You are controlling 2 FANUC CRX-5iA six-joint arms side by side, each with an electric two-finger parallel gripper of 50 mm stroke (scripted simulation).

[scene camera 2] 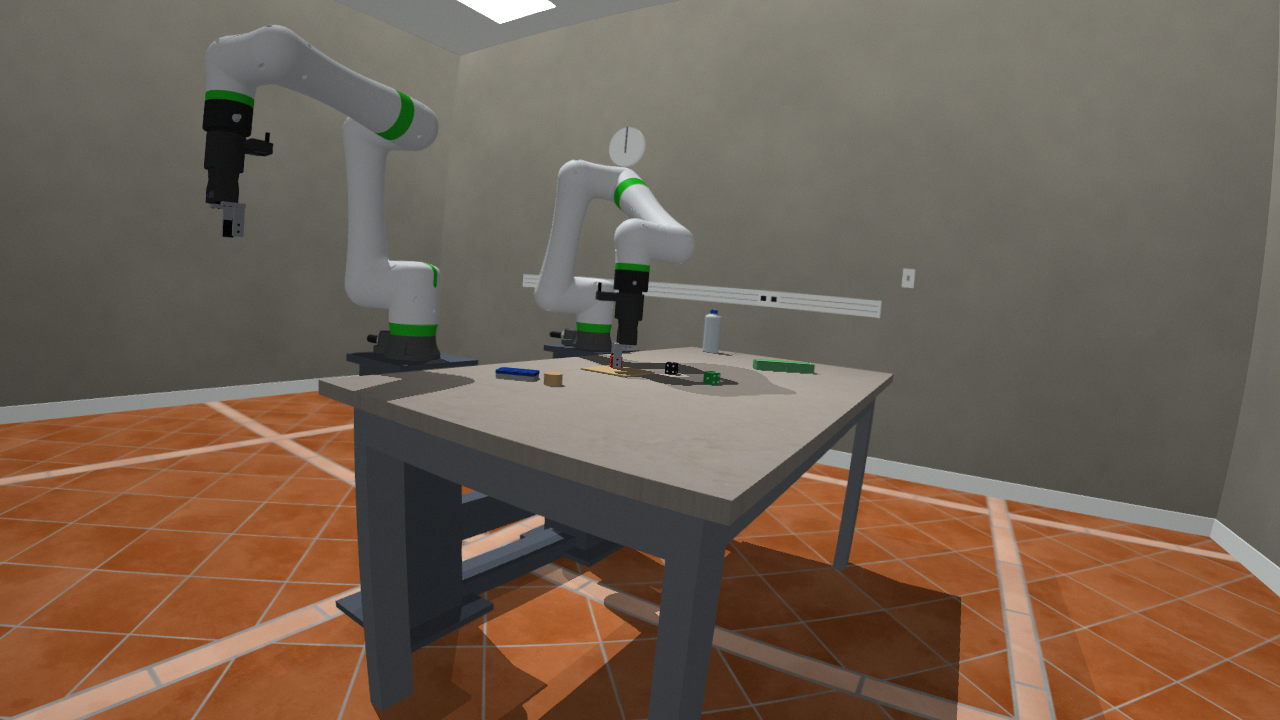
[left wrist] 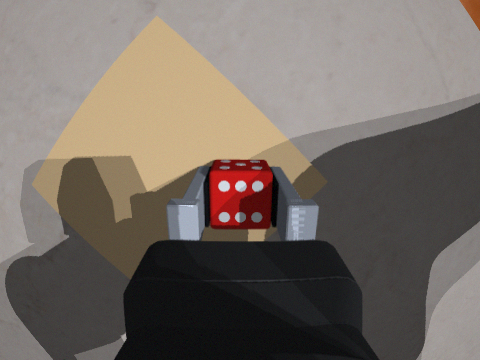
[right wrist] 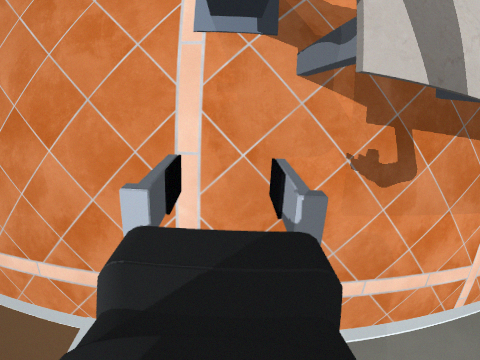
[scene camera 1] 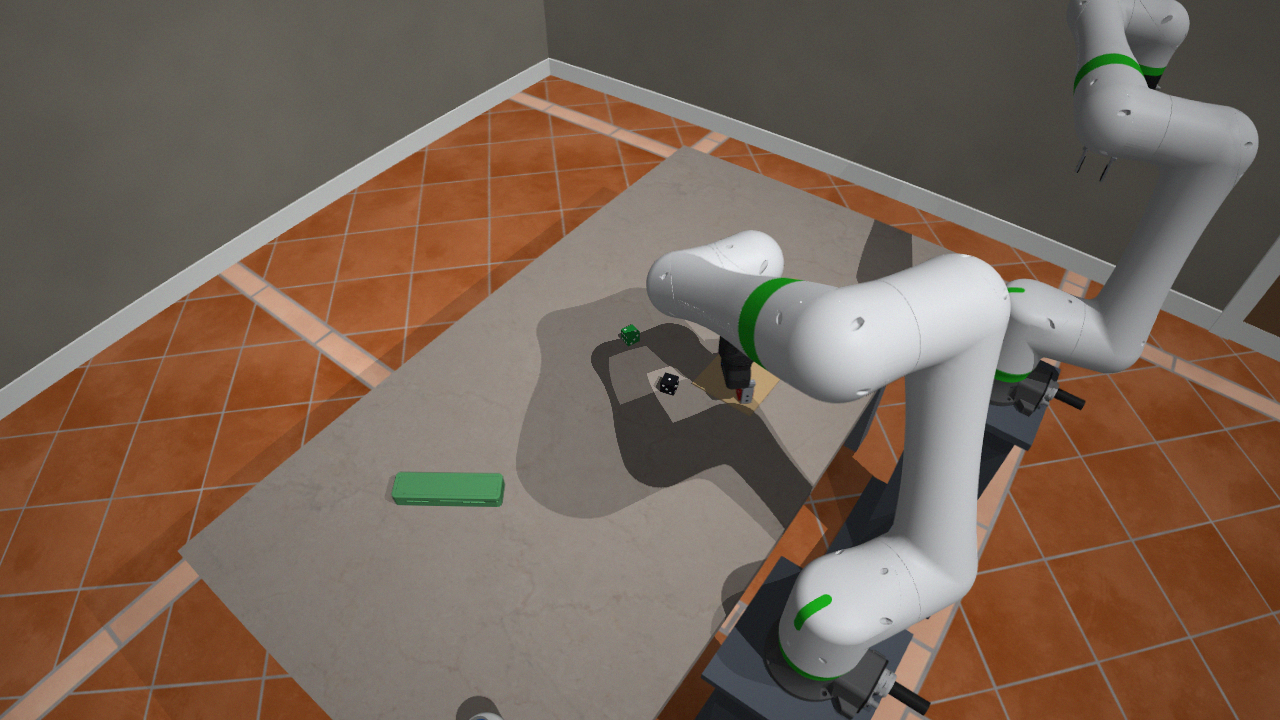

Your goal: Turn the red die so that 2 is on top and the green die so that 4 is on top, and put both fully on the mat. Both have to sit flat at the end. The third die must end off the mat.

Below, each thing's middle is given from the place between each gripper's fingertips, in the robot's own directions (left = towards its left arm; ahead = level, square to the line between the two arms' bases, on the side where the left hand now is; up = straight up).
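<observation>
Red die [left wrist: 240,191]: right at my left hand [scene camera 1: 743,394]. Counted from my left hand, the tan mat [scene camera 1: 711,380] is 2 cm below, 3 cm ahead and 3 cm to the right; the green box [scene camera 1: 410,488] is 1 cm below, 28 cm ahead and 54 cm to the left.
My right hand [scene camera 2: 232,236] is 290 mm above the tan mat, 390 mm short of it and 830 mm to the right of it. The red die is 270 mm below my right hand, 350 mm ahead of it and 860 mm to the left of it.
</observation>
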